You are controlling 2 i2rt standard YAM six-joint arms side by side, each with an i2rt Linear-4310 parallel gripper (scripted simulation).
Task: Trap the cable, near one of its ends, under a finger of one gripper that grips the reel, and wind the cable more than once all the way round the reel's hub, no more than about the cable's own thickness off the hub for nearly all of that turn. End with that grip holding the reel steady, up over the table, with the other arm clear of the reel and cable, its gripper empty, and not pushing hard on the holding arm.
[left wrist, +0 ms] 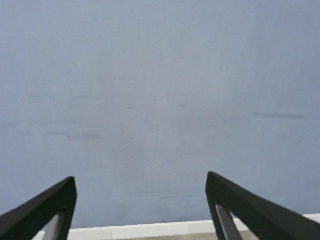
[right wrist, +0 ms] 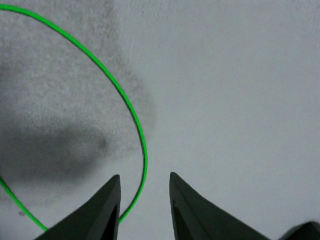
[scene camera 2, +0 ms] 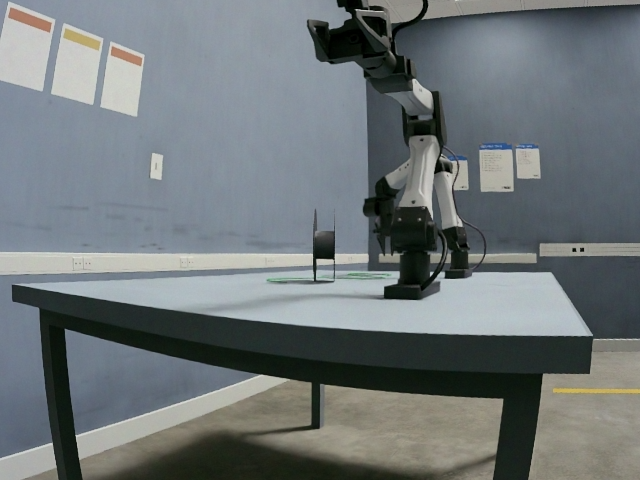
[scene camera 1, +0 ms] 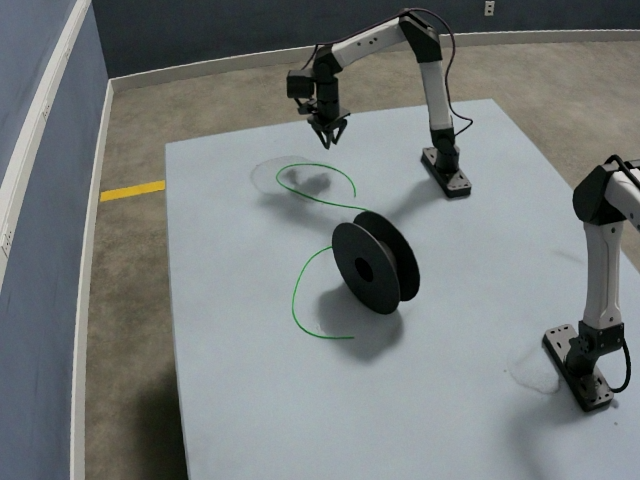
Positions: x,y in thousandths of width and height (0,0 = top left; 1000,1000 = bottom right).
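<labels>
The left gripper appears in the left wrist view (448,765) and in scene camera 2 (516,39), while it is out of frame in the right wrist view and out of frame in scene camera 1. A black reel is visible in scene camera 2 (505,503) and in scene camera 1 (595,589), but the reel is out of frame in the left wrist view and out of frame in the right wrist view.
</labels>
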